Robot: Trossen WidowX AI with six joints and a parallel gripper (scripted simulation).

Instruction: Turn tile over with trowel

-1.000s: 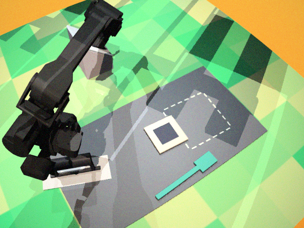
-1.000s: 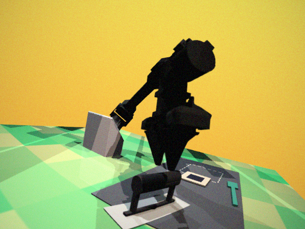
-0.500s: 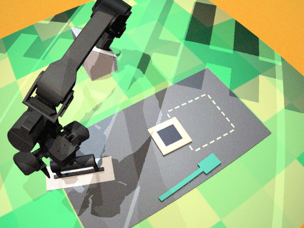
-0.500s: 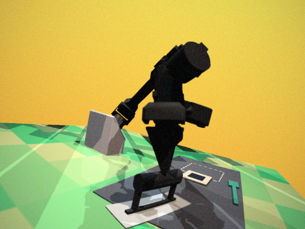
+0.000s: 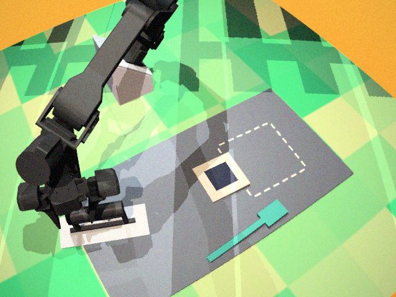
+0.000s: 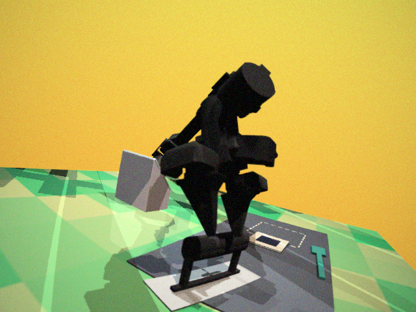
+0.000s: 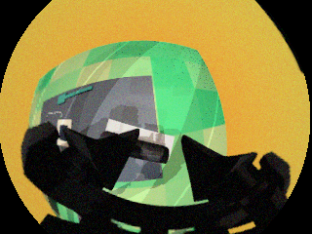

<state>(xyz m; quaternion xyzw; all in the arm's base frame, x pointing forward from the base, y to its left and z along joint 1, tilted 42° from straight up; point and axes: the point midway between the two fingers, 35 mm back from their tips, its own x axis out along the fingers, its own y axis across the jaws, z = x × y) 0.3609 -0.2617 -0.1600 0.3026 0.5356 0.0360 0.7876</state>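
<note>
The grey mat lies 300 mm to the left of my gripper tip, 120 mm below it and 20 mm ahead of it. The rest, counted from my gripper tip: cream tile: 340 mm to the left, 100 mm below, 20 mm ahead; then teal trowel: 330 mm to the left, 160 mm ahead, 100 mm below.
</note>
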